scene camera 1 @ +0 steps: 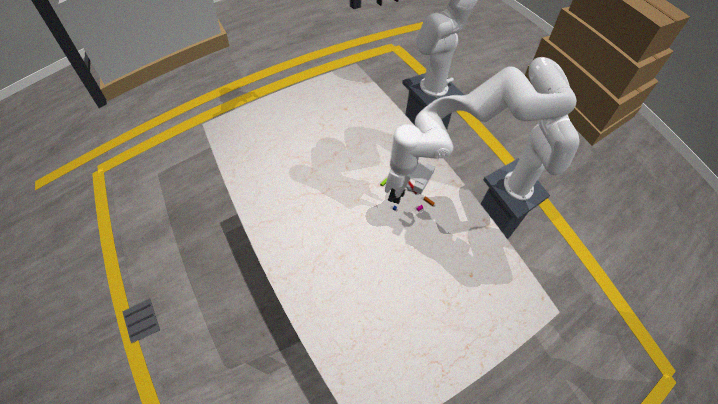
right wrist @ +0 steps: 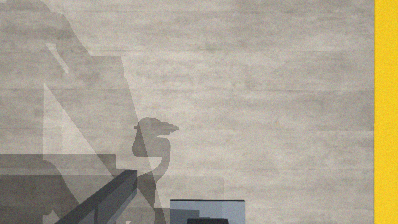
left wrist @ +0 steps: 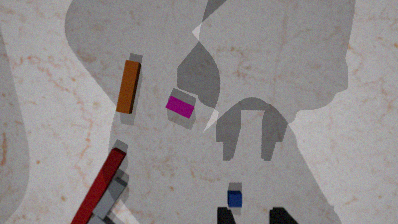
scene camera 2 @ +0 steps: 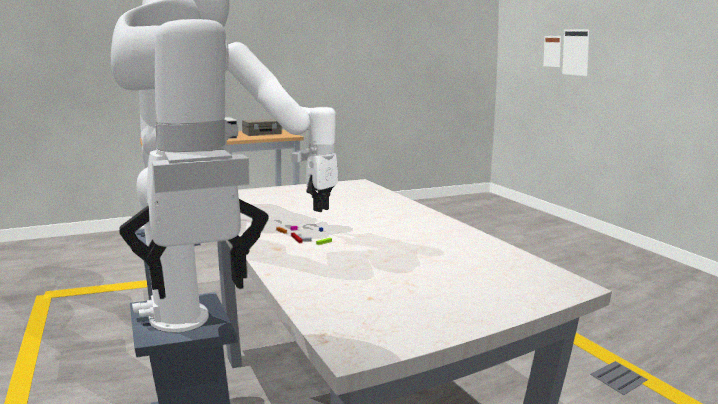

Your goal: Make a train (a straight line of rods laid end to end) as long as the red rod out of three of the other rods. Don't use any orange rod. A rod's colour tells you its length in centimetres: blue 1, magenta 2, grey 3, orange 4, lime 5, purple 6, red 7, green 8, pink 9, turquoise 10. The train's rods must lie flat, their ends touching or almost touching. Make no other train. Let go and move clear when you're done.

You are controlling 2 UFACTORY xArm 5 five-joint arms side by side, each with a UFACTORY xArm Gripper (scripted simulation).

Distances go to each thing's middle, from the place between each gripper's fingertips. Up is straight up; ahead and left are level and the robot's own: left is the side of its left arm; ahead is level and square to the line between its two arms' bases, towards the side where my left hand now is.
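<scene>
My left hand [scene camera 2: 321, 210] is 80 mm above the orange rod [left wrist: 131, 73], and it is also 120 mm past the rod and 30 mm to the right of it.
As for my right hand [scene camera 2: 200, 289], the orange rod is 24 cm below it, 34 cm ahead of it and 88 cm to the left of it.
</scene>
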